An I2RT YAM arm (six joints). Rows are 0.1 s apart.
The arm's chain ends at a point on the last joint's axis. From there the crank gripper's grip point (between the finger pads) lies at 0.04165 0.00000 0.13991 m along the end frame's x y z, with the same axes.
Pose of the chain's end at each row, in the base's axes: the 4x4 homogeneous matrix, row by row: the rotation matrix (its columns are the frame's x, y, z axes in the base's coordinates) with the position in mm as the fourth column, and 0 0 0 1 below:
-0.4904 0.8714 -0.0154 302.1; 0.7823 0.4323 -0.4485 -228.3; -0.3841 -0.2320 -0.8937 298.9; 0 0 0 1
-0.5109 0.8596 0.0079 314.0; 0.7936 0.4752 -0.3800 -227.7; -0.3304 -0.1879 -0.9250 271.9; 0 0 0 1
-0.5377 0.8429 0.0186 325.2; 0.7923 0.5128 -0.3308 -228.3; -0.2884 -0.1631 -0.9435 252.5; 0 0 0 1
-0.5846 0.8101 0.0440 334.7; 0.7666 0.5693 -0.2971 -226.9; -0.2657 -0.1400 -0.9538 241.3; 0 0 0 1
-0.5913 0.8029 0.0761 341.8; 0.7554 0.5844 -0.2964 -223.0; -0.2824 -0.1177 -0.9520 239.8; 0 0 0 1
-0.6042 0.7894 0.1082 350.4; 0.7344 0.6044 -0.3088 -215.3; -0.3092 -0.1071 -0.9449 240.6; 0 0 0 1
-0.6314 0.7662 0.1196 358.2; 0.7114 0.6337 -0.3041 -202.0; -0.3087 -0.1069 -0.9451 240.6; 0 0 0 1
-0.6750 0.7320 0.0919 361.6; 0.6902 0.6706 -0.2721 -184.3; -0.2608 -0.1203 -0.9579 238.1; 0 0 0 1
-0.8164 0.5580 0.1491 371.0; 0.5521 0.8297 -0.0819 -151.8; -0.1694 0.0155 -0.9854 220.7; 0 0 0 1
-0.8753 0.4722 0.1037 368.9; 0.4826 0.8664 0.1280 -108.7; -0.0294 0.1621 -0.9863 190.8; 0 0 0 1
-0.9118 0.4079 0.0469 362.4; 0.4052 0.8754 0.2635 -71.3; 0.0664 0.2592 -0.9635 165.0; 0 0 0 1
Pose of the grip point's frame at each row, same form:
-0.4904 0.8714 -0.0154 279.5; 0.7823 0.4323 -0.4485 -258.5; -0.3841 -0.2320 -0.8937 157.9; 0 0 0 1
-0.5109 0.8596 0.0079 293.8; 0.7936 0.4752 -0.3800 -247.8; -0.3304 -0.1879 -0.9250 128.7; 0 0 0 1
-0.5377 0.8429 0.0186 305.4; 0.7923 0.5128 -0.3308 -241.6; -0.2884 -0.1631 -0.9435 108.5; 0 0 0 1
-0.5846 0.8101 0.0440 316.5; 0.7666 0.5693 -0.2971 -236.5; -0.2657 -0.1400 -0.9538 96.8; 0 0 0 1
-0.5913 0.8029 0.0761 327.8; 0.7554 0.5844 -0.2964 -233.0; -0.2824 -0.1177 -0.9520 94.8; 0 0 0 1
-0.6042 0.7894 0.1082 340.4; 0.7344 0.6044 -0.3088 -227.9; -0.3092 -0.1071 -0.9449 95.5; 0 0 0 1
-0.6314 0.7662 0.1196 348.6; 0.7114 0.6337 -0.3041 -214.9; -0.3087 -0.1069 -0.9451 95.5; 0 0 0 1
-0.6750 0.7320 0.0919 346.3; 0.6902 0.6706 -0.2721 -193.6; -0.2608 -0.1203 -0.9579 93.2; 0 0 0 1
-0.8164 0.5580 0.1491 357.9; 0.5521 0.8297 -0.0819 -140.3; -0.1694 0.0155 -0.9854 75.8; 0 0 0 1
-0.8753 0.4722 0.1037 347.0; 0.4826 0.8664 0.1280 -70.7; -0.0294 0.1621 -0.9863 51.6; 0 0 0 1
-0.9118 0.4079 0.0469 331.0; 0.4052 0.8754 0.2635 -17.6; 0.0664 0.2592 -0.9635 33.0; 0 0 0 1

